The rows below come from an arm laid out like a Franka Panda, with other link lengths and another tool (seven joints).
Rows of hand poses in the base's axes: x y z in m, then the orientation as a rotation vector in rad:
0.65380, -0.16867, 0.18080, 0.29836, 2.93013, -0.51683
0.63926, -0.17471, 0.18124, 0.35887, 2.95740, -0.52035
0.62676, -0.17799, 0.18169, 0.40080, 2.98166, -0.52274
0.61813, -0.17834, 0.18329, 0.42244, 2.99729, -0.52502
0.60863, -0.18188, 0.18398, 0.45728, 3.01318, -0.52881
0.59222, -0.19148, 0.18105, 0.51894, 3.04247, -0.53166
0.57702, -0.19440, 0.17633, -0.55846, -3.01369, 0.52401
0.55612, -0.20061, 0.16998, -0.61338, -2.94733, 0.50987
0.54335, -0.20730, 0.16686, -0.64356, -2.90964, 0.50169
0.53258, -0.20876, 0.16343, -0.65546, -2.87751, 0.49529
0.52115, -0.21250, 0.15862, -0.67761, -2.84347, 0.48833
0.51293, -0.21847, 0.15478, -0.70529, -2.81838, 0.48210
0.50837, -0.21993, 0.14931, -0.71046, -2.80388, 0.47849
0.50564, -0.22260, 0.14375, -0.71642, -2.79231, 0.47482
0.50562, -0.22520, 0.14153, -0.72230, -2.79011, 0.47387
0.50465, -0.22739, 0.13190, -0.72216, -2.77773, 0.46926
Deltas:
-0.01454, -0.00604, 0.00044, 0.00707, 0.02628, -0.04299
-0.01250, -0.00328, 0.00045, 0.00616, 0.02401, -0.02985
-0.00863, -0.00035, 0.00160, 0.00328, 0.01583, -0.01555
-0.00950, -0.00354, 0.00069, 0.00299, 0.01698, -0.02416
-0.01641, -0.00960, -0.00293, 0.00800, 0.03106, -0.04213
-0.01520, -0.00292, -0.00472, 0.00871, 0.03551, -0.03485
-0.02090, -0.00621, -0.00635, 0.01105, 0.04680, -0.05214
-0.01277, -0.00669, -0.00312, 0.00631, 0.02616, -0.02956
-0.01077, -0.00146, -0.00343, 0.00609, 0.02625, -0.01712
-0.01143, -0.00374, -0.00481, 0.00561, 0.02461, -0.02417
-0.00822, -0.00597, -0.00384, 0.00357, 0.01424, -0.02499
-0.00456, -0.00146, -0.00547, 0.00334, 0.01162, -0.00794
-0.00273, -0.00267, -0.00556, 0.00297, 0.00863, -0.00756
-0.00002, -0.00260, -0.00222, 0.00012, 0.00008, -0.00436
-0.00097, -0.00219, -0.00963, 0.00452, 0.01131, -0.00423

